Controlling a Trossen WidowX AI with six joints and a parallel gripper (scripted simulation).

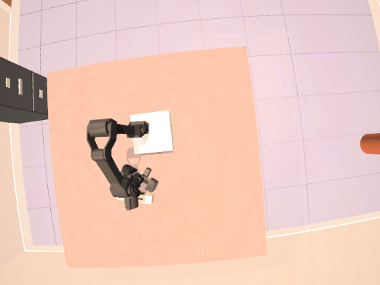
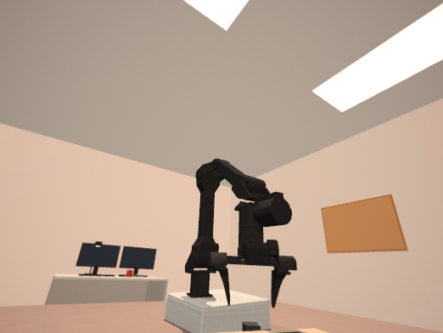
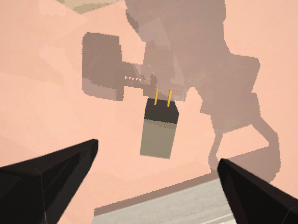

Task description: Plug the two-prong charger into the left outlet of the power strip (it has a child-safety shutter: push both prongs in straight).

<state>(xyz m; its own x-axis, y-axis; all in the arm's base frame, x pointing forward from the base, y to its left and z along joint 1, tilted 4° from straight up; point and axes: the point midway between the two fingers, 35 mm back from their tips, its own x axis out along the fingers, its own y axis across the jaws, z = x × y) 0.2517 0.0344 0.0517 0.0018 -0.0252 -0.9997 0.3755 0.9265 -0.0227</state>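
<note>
Now: gripper tip 5 cm above the two-prong charger, 1 cm to the left of it and 1 cm short of it.
</note>
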